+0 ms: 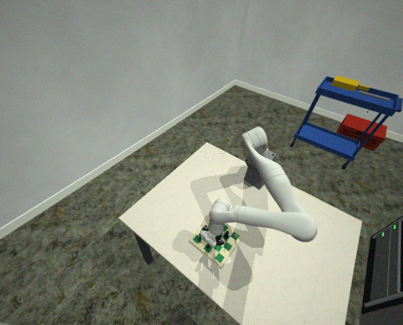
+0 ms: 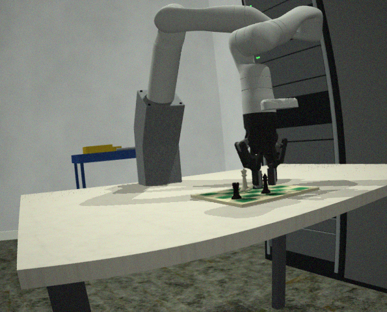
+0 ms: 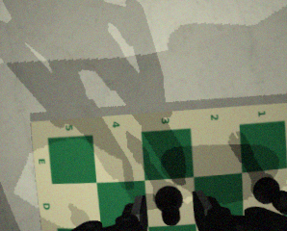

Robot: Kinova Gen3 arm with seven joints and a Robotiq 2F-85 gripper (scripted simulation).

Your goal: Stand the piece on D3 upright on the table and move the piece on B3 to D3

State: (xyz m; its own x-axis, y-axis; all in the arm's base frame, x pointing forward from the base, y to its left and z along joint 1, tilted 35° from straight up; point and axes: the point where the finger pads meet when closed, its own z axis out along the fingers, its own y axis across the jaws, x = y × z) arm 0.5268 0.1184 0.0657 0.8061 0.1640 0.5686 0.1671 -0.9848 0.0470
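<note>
The chessboard is 40 mm behind my hand, 10 mm to the right of it and 40 mm below it. From my hand the other things lie so: white pawn 130 mm behind, 50 mm to the left, 20 mm below; white piece 80 mm behind, 20 mm to the right, 10 mm below; tall black piece 90 mm behind, 20 mm to the left.
</note>
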